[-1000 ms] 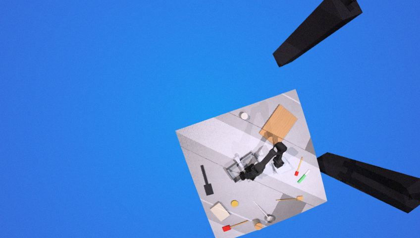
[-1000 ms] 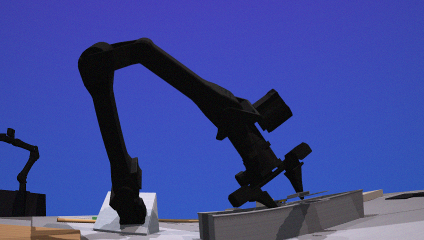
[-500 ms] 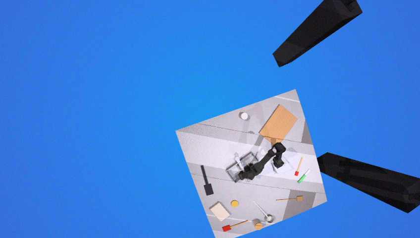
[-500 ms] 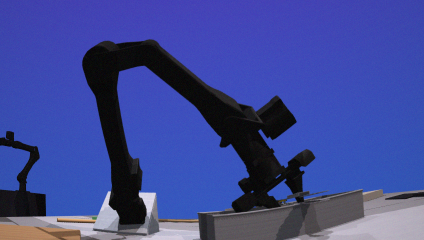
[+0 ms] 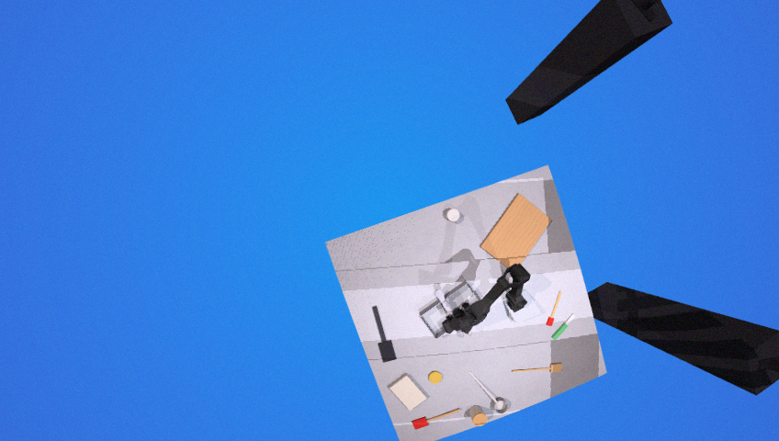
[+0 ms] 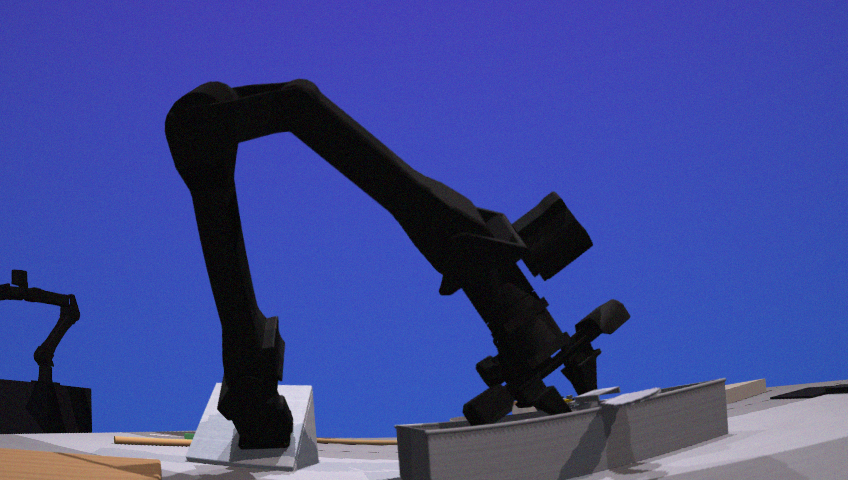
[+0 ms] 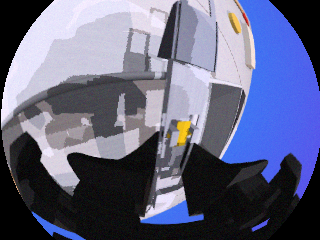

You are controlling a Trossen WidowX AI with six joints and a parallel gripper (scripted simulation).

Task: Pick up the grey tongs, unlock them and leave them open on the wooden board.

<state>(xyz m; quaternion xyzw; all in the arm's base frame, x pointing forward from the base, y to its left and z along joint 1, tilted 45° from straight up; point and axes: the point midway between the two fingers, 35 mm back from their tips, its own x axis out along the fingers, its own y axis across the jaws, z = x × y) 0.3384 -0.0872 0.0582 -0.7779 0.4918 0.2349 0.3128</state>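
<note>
The grey roasting tin lies 30 mm behind my gripper tip and 20 mm to the right of it. From my gripper tip the other things lie so: black spatula 360 mm ahead, 30 mm below, 20 mm to the right; then yellow disc 310 mm to the left, 200 mm ahead, 20 mm below; then yellow lock piece 30 mm above, 20 mm to the left, 20 mm behind.
</note>
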